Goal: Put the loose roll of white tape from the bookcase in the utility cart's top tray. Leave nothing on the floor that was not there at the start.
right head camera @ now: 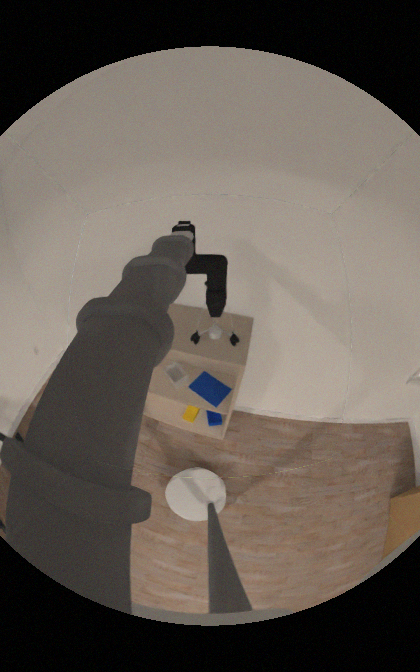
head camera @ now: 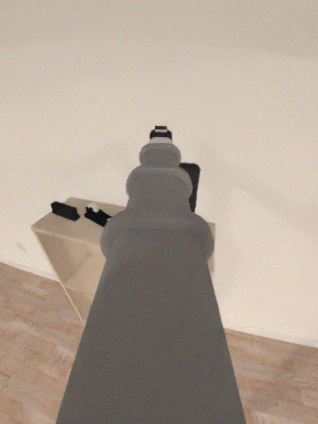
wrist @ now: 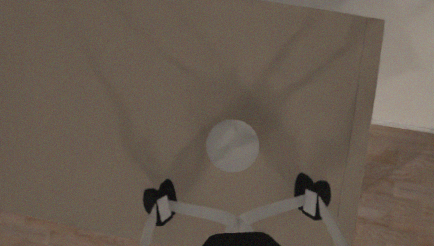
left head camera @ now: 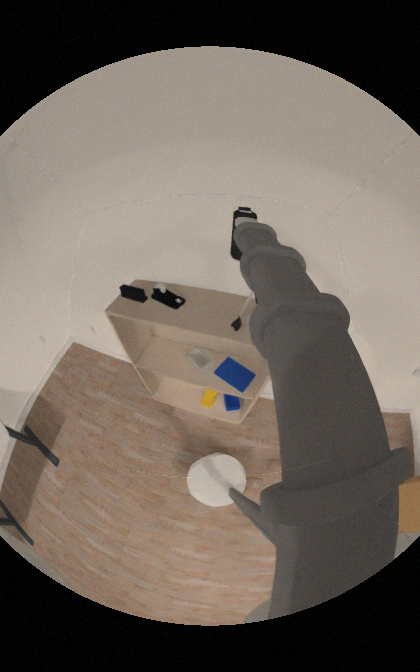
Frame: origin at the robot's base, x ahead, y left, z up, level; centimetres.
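Seen in the pictures: gripper, fingertip midpoint: [wrist: 235, 191].
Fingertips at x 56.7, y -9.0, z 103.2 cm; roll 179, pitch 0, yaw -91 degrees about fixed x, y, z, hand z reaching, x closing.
Observation:
Offsets run from my fingertips to a thing's top centre.
The loose white tape roll @(dx +4.9, dy +0.0, dz +2.4 cm) [right head camera: 215, 332] [wrist: 232, 146] rests on the top board of the pale wooden bookcase [head camera: 56, 226] [left head camera: 200, 310] [right head camera: 200, 352] [wrist: 75, 150], near its right end. In the wrist view it shows as a pale disc. My gripper [right head camera: 215, 338] [wrist: 235, 191] is open and points down over the bookcase top, its black fingertips wide apart on either side of the roll in the right head view. Nothing is held between them. The exact height of the fingertips above the board cannot be told. The arm hides the gripper in the head view. The utility cart does not show.
A black block @(dx +19.6, dy +53.9, dz +5.4 cm) [head camera: 65, 211] [left head camera: 133, 293] and a black dispenser @(dx +17.5, dy +36.3, dz +7.0 cm) [head camera: 97, 216] [left head camera: 168, 298] with a white roll stand on the bookcase's left. Blue, yellow and grey things lie on lower shelves. A round white object [left head camera: 216, 480] [right head camera: 195, 494] stands in front. A tan box-like object [right head camera: 404, 520] is at right.

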